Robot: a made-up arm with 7 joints.
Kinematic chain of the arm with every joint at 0, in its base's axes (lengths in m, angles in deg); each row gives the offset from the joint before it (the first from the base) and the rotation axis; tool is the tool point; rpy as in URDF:
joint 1: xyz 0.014 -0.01 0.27 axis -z
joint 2: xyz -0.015 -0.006 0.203 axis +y
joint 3: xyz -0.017 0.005 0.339 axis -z
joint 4: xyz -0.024 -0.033 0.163 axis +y
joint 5: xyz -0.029 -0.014 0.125 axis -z
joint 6: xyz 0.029 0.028 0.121 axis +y
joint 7: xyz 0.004 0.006 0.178 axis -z
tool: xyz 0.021 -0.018 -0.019 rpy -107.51 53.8 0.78
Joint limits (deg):
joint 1: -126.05..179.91
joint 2: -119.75..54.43
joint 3: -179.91..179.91
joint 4: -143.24..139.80
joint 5: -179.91..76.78
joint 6: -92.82..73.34
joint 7: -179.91..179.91
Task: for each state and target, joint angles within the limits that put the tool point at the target. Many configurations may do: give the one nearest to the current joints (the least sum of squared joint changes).
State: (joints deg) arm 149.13 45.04 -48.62 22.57 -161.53 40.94 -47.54
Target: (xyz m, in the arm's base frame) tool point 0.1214 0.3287 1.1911
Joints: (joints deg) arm 150.93 -1.57 -45.14 -17.59 -161.49 59.00 -47.52
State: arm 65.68 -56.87 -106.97 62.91 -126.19 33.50 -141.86
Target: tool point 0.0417 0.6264 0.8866
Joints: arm 59.77 -43.63 -100.59 87.34 -123.18 30.39 -142.74
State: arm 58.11 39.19 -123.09 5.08 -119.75 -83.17 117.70
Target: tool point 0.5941 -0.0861 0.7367
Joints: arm 25.82 54.43 -98.74 48.91 -130.17 -92.82 118.14
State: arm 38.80 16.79 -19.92 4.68 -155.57 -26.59 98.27
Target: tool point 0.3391 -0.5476 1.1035
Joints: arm 52.45 45.04 -21.16 4.76 -154.45 -13.94 98.47
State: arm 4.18 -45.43 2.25 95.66 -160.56 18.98 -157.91
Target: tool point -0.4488 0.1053 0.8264
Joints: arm 18.97 -92.95 -5.87 113.06 -159.36 14.43 -159.36
